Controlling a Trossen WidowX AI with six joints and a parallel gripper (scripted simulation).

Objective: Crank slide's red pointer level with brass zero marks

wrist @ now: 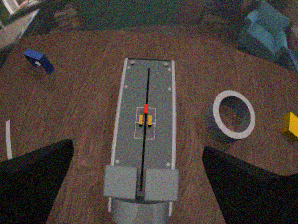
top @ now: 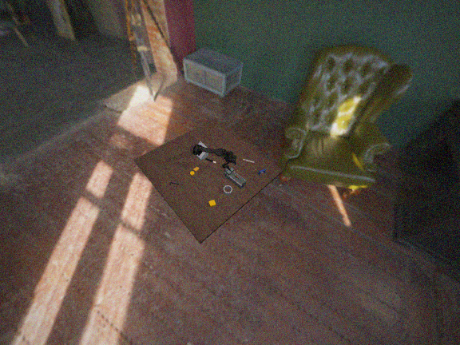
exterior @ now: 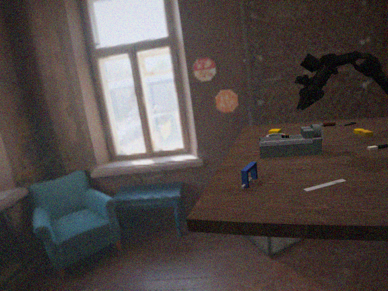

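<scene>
Right now the crank handle is 120 mm behind my gripper tip, 80 mm below it and 40 mm to the right of it. The rest, counted from my gripper tip: blue u-shaped piece (350 mm to the left, 160 mm below, 150 mm ahead); white strip (340 mm to the left, 200 mm below, 90 mm behind); red pointer (110 mm below, 70 mm ahead, 20 mm to the left).
</scene>
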